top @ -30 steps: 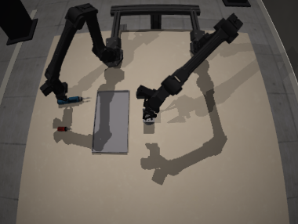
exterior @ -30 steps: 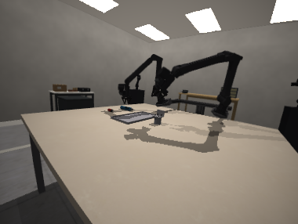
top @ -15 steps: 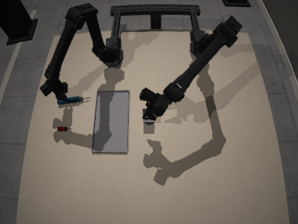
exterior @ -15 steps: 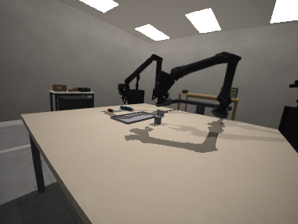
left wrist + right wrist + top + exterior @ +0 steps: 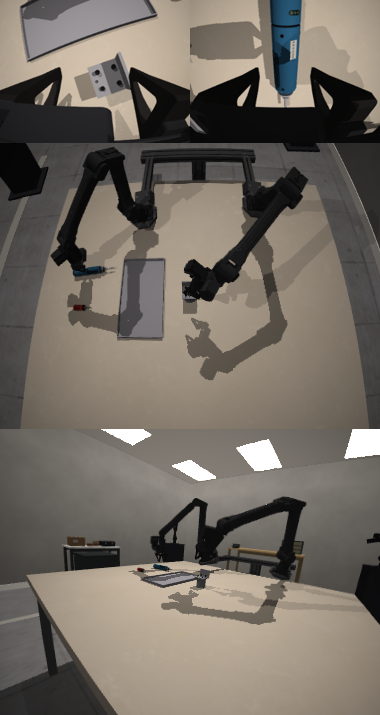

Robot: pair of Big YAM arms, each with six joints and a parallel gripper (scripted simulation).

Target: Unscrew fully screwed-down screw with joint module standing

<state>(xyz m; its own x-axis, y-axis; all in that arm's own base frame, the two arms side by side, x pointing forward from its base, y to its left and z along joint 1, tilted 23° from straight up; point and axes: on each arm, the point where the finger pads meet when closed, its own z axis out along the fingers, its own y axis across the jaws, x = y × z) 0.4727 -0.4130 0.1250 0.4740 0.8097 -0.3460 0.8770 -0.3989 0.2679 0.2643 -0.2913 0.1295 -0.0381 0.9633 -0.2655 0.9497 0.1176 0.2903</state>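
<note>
Right now my left hand is 2 cm past the grey bracket and 11 cm above it. From my left hand the other things lie so: joint module 2 cm behind, 15 cm below; then flat grey tray 5 cm behind, 23 cm to the right, 18 cm below; then red-handled tool 2 cm behind, 55 cm to the right, 17 cm below.
</note>
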